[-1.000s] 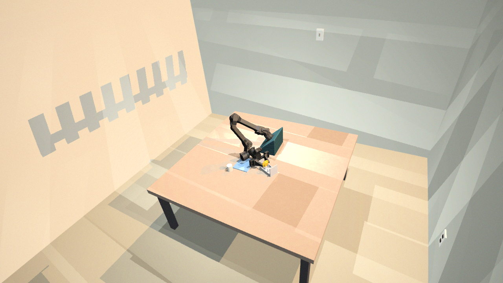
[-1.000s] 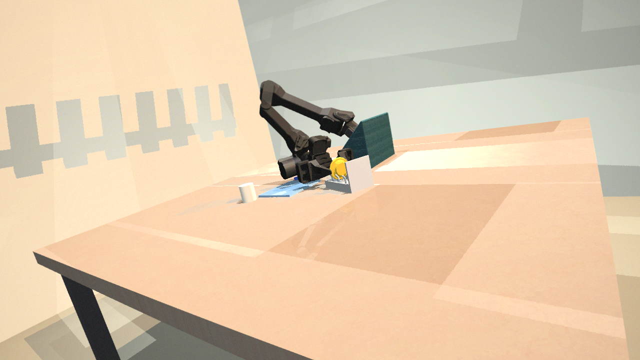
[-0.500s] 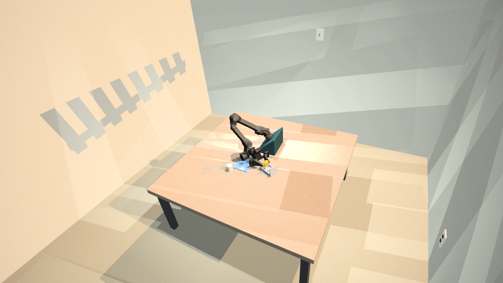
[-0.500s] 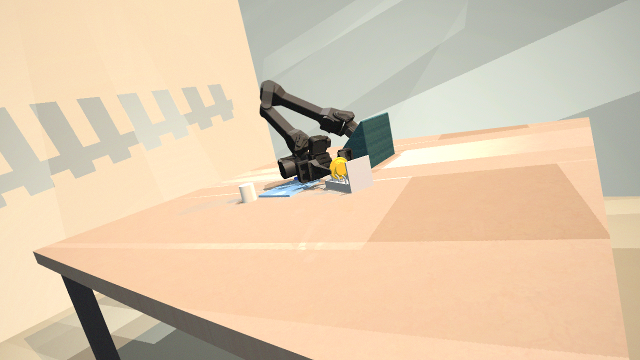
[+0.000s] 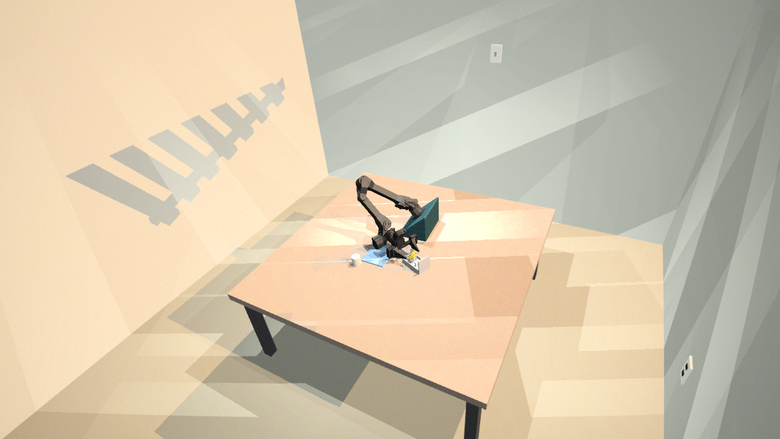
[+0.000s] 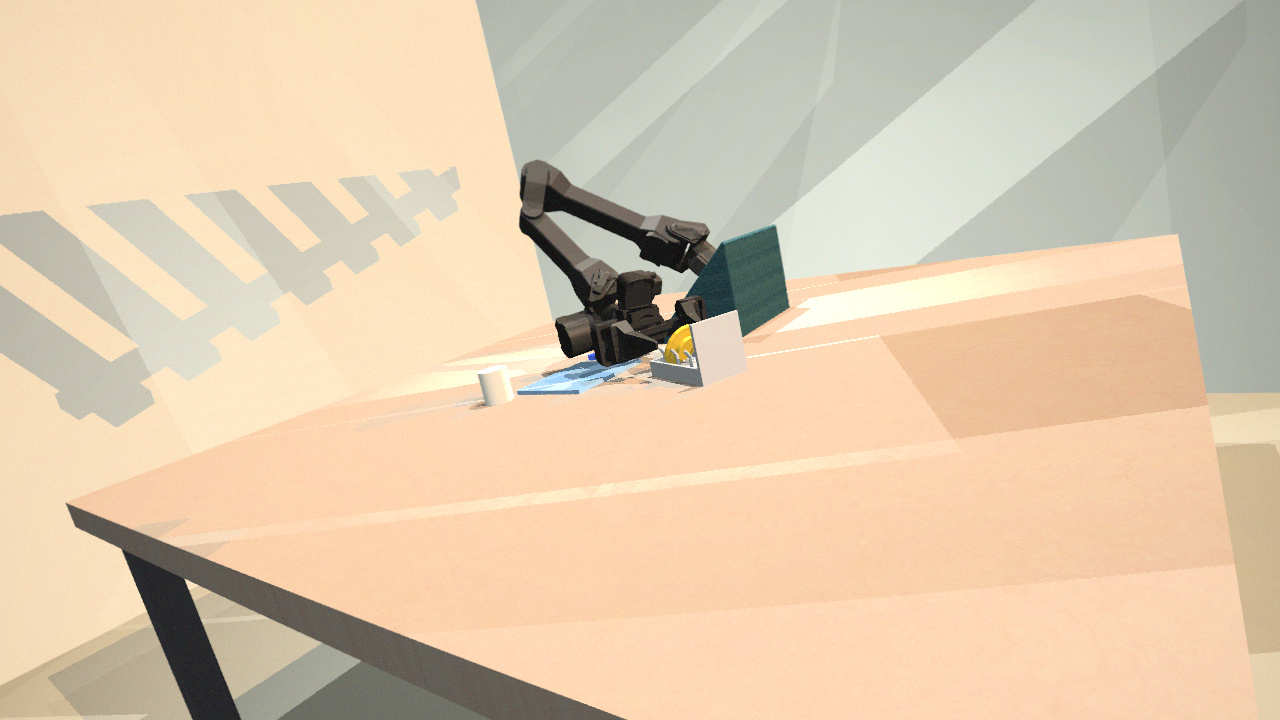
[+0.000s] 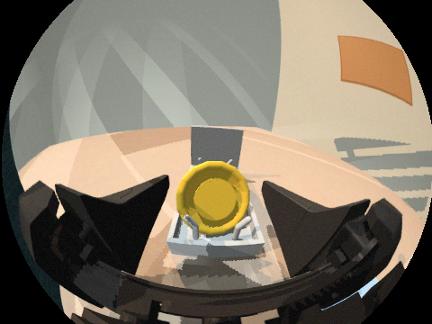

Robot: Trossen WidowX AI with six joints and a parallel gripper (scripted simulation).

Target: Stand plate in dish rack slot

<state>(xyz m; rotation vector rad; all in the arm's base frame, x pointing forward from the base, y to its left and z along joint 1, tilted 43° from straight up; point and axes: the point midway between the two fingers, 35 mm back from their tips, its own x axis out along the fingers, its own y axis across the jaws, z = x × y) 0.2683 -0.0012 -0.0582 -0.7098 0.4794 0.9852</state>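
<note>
Now: the yellow plate 1 cm below my gripper tip. Also, from my gripper tip: blue spoon: 23 cm to the right, 12 cm behind, 4 cm below; then dish rack: 3 cm below, 2 cm to the left, 1 cm ahead; then light blue mat: 19 cm to the right, 5 cm below, 1 cm ahead.
</note>
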